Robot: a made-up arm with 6 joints.
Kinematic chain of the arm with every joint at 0, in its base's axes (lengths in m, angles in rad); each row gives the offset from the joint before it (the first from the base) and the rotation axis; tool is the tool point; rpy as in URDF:
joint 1: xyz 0 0 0.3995 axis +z
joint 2: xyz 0 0 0 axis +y
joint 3: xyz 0.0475 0 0.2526 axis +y
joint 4: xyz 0.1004 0 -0.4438 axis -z
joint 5: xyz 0 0 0 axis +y
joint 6: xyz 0.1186 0 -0.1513 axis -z
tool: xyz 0 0 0 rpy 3.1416 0 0
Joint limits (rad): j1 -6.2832..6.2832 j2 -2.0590..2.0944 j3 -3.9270..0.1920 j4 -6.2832..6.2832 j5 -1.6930..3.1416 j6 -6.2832..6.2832
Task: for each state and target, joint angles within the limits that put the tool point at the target. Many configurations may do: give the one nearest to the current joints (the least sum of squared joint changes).
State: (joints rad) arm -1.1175 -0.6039 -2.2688 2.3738 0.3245 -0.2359
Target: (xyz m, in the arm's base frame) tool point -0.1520 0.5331 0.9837
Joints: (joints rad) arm -1.4549 -1.3524 -2.3762 2.4562 -0.1593 -0.2359
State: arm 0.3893 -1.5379 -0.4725 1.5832 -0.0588 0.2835
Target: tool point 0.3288 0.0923 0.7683
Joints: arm 0.5767 -1.3146 -0.5233 1.5522 0.1060 0.2835
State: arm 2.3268 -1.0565 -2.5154 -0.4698 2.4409 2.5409
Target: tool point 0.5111 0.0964 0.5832
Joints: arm 3.1852 -1.6586 -2.5319 -0.5977 3.0530 2.5409
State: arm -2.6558 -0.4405 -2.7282 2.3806 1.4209 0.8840
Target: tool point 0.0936 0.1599 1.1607
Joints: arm -2.0007 -0.1003 -2.8668 3.0451 2.1429 0.8840
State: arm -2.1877 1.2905 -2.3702 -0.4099 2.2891 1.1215
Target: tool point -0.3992 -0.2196 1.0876
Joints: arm -2.4518 0.3878 -2.9939 -0.5974 1.5643 1.1215
